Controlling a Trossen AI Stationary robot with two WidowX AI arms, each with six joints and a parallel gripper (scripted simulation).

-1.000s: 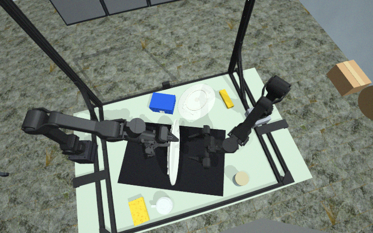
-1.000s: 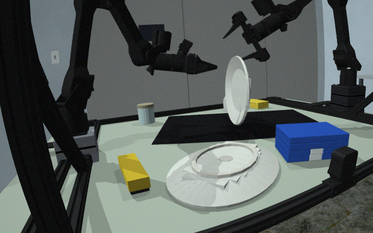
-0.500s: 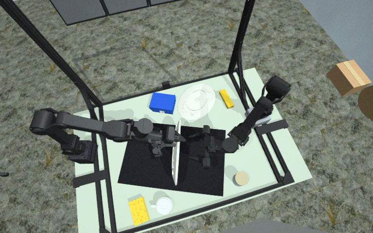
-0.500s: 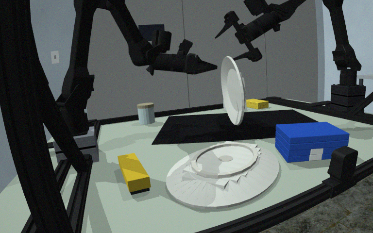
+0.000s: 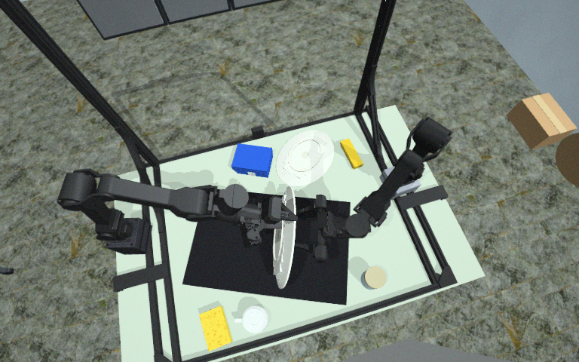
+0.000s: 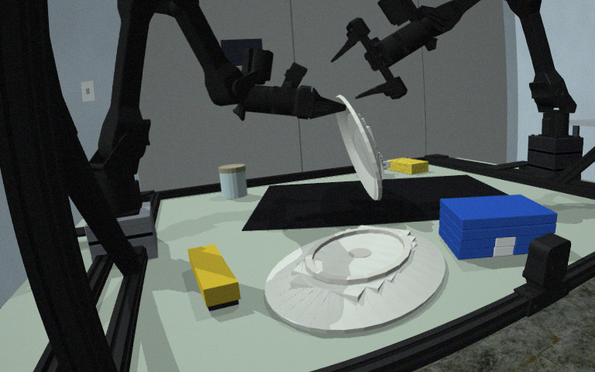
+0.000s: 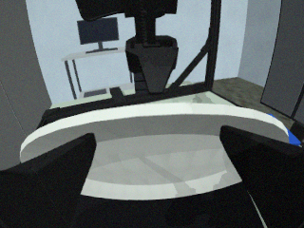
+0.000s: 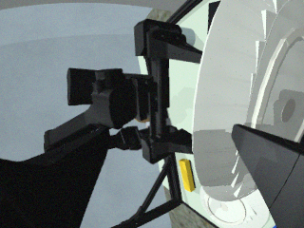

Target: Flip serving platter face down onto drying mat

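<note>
Right now my right hand is 16 cm above the white oval serving platter. From my right hand the other things lie so: tan-lidded jar: 19 cm ahead, 26 cm to the left, 23 cm below; black drying mat: 1 cm behind, 4 cm to the right, 28 cm below; white mug: 22 cm ahead, 14 cm to the right, 24 cm below.
My left hand is 9 cm above the white oval serving platter, 7 cm to the left of it and 2 cm past it. The rest, counted from my left hand: tan-lidded jar (19 cm to the left, 17 cm ahead, 16 cm below); black drying mat (21 cm below, 11 cm to the right, 3 cm behind); white mug (21 cm to the right, 20 cm ahead, 17 cm below).
</note>
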